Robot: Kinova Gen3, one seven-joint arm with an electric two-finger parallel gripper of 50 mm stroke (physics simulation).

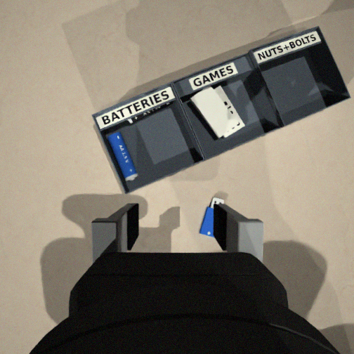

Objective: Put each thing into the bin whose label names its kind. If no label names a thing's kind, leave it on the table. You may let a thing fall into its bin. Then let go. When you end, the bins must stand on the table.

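My gripper (175,219) is open and empty, with its fingers apart above the table. A blue USB stick (206,222) with a metal plug lies on the table by the right finger, which hides part of it. The BATTERIES bin (162,140) holds a blue AA battery (121,155) along its left wall; another battery seems to lie under its label edge, mostly hidden. The GAMES bin (255,111) holds white domino-like pieces (211,110), one tilted over another with black dots. The NUTS+BOLTS bin (292,92) shows a bare floor.
The three joined dark bins stand on the beige table (35,150), slanting up to the right, ahead of the fingers. Their near rim is close beyond the USB stick. Shadows of the gripper fall on the table at both sides.
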